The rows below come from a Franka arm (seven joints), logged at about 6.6 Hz.
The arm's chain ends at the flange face. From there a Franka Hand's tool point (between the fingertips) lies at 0.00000 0.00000 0.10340 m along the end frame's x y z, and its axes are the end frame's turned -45 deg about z.
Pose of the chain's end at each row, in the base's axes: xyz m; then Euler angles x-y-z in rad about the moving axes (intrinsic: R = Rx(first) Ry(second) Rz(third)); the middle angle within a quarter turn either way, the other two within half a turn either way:
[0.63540 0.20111 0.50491 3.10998 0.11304 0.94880]
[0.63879 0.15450 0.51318 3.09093 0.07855 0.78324]
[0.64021 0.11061 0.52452 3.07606 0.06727 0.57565]
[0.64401 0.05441 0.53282 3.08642 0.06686 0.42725]
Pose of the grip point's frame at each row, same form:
[0.64706 0.19786 0.40222 3.10998 0.11304 0.16340]
[0.64690 0.14928 0.41023 3.09093 0.07855 -0.00216]
[0.64716 0.10385 0.42158 3.07606 0.06727 -0.20975]
[0.65092 0.04872 0.42981 3.08642 0.06686 -0.35815]

